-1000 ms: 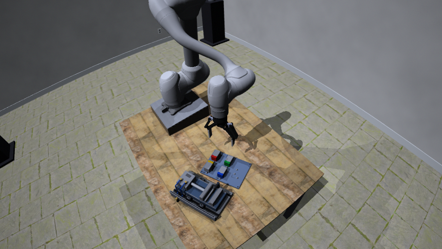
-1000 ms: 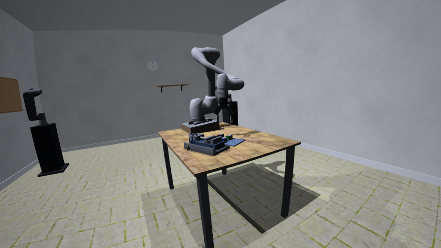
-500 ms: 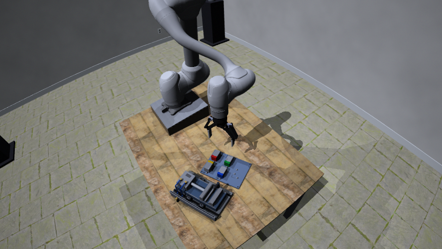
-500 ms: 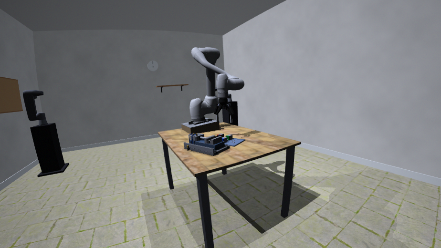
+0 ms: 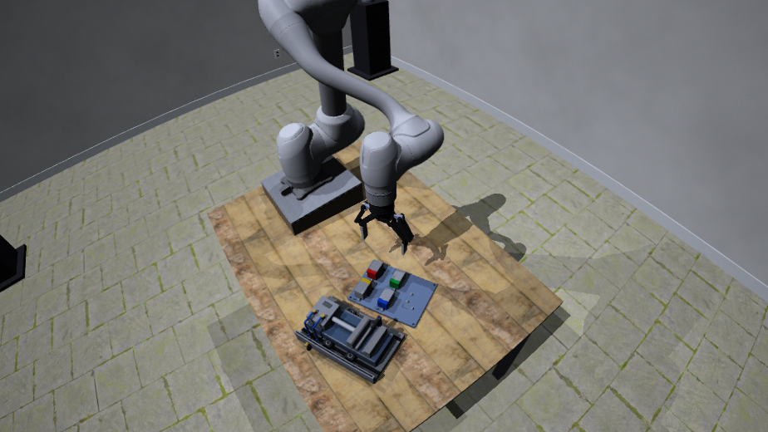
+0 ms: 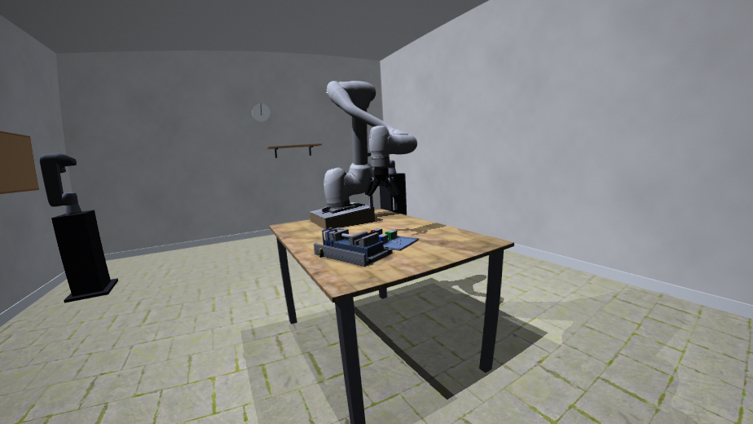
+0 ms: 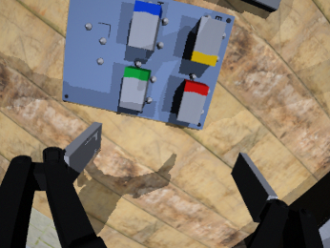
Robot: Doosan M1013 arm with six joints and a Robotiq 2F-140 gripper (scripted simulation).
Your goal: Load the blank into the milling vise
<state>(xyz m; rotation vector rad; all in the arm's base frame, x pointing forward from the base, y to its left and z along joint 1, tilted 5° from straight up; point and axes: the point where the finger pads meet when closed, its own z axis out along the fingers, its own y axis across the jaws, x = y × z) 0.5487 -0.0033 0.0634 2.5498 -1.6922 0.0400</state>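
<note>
My hand is 10 mm past the red-ended blank, 40 mm to the left of it and 130 mm above it. Also, from my hand: yellow-ended blank 20 mm ahead, 120 mm to the right, 130 mm below; blue-ended blank 100 mm ahead, 90 mm to the right, 130 mm below; work stop rod 190 mm ahead, 190 mm to the right, 70 mm below.
</note>
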